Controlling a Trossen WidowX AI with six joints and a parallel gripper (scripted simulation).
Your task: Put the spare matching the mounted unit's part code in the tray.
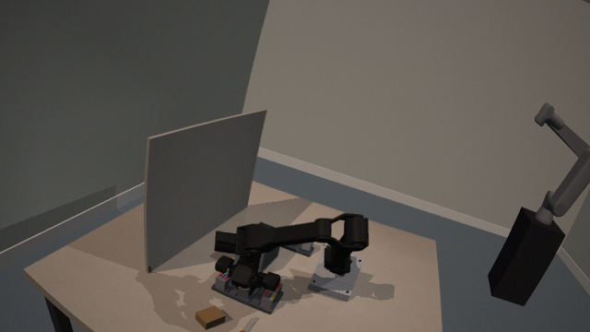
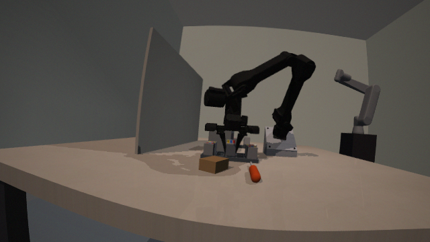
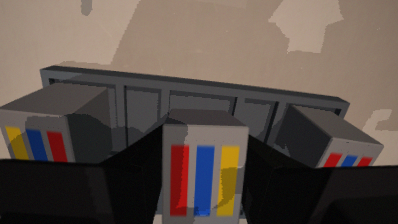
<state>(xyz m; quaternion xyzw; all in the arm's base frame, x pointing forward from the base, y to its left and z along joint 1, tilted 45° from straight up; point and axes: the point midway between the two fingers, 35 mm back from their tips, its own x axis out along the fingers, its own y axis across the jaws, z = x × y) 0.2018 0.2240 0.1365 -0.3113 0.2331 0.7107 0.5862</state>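
Right now the dark grey tray is 14 cm ahead of my gripper tip, 41 cm to the right of it and 2 cm below it. Also, from my gripper tip: grey spare block: 3 cm above; mounted unit: 7 cm ahead, 21 cm to the right, 3 cm above; cardboard box: 2 cm ahead, 16 cm to the left, 1 cm below.
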